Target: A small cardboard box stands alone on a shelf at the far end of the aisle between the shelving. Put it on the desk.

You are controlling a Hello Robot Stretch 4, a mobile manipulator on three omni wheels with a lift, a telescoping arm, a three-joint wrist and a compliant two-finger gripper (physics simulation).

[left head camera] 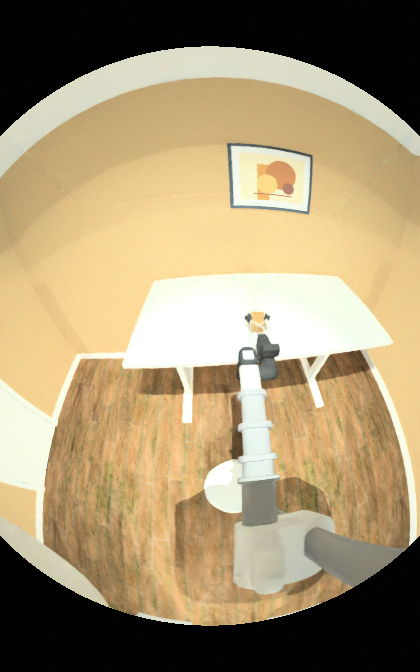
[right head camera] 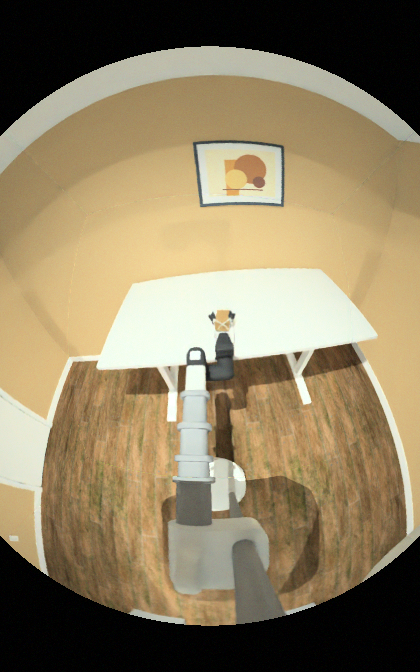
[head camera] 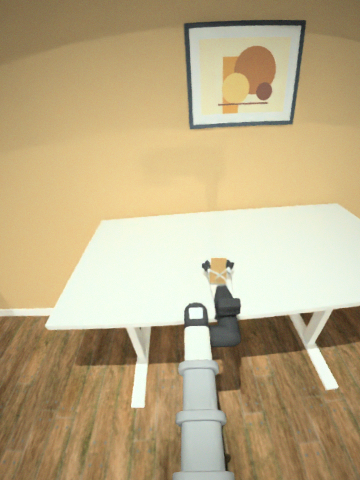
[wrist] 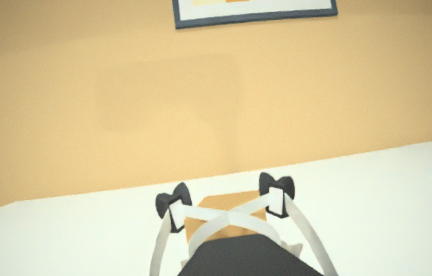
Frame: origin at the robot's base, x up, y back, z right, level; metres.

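Where they show: gripper, fingertip midpoint: point(head camera: 217, 261) point(wrist: 224, 192).
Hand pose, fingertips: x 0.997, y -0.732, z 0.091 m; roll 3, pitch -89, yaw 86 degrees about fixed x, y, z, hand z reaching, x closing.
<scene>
After its pixels a point has its place.
The small cardboard box point(head camera: 218, 264) {x 0.990, y -0.721, z 0.095 m} point(left head camera: 257, 316) point(right head camera: 223, 315) point(wrist: 232, 199) {x 0.990, y -0.730, z 0.098 m} is brown and sits between the two black fingertips. My gripper point(head camera: 218, 265) {x 0.997, y -0.732, z 0.091 m} point(left head camera: 257, 317) point(right head camera: 222, 316) point(wrist: 224, 192) {x 0.997, y -0.732, z 0.091 m} is shut on it. The box and the gripper are over the white desk point(head camera: 135, 270) {x 0.923, y -0.785, z -0.247 m} point(left head camera: 185, 320) point(right head camera: 155, 320) point(wrist: 360, 215) {x 0.923, y -0.806, z 0.263 m}, a little right of its middle in the head camera view. The underside of the box is hidden, so I cannot tell whether it touches the top. In the wrist view, the crossed white finger bands and the dark gripper body cover part of the box.
The telescoping arm point(head camera: 201, 395) {x 1.105, y -0.242, z 0.003 m} point(left head camera: 256, 435) point(right head camera: 194, 440) reaches across the desk's front edge. A tan wall stands behind the desk, with a framed picture point(head camera: 245, 117) {x 1.440, y -1.322, z 0.309 m} point(left head camera: 270, 205) point(right head camera: 240, 200) point(wrist: 255, 19) {x 1.398, y -1.326, z 0.279 m} on it. White desk legs point(head camera: 139, 380) point(head camera: 320, 367) stand on the wooden floor.
</scene>
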